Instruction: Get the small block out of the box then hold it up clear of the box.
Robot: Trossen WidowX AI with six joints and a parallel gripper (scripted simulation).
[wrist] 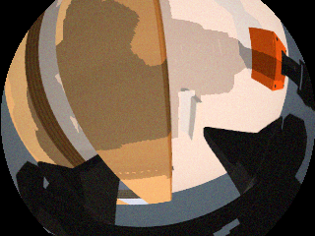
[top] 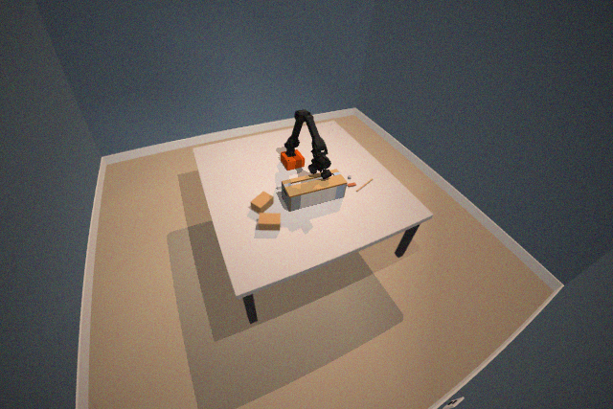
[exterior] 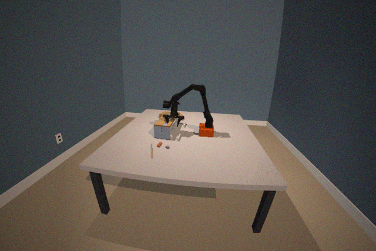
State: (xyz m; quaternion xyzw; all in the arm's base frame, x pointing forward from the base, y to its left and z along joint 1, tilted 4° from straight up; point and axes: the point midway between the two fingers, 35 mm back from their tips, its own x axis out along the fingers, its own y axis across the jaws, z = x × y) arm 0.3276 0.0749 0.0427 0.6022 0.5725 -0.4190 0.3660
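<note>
My gripper tip is now 60 mm short of the small tan block and 10 mm to the right of it. Round my gripper tip: clear-fronted box (30 mm ahead, 100 mm to the right, 30 mm below); thin wooden stick (110 mm ahead, 280 mm to the left, 80 mm below); small grey piece (220 mm to the left, 80 mm below).
</note>
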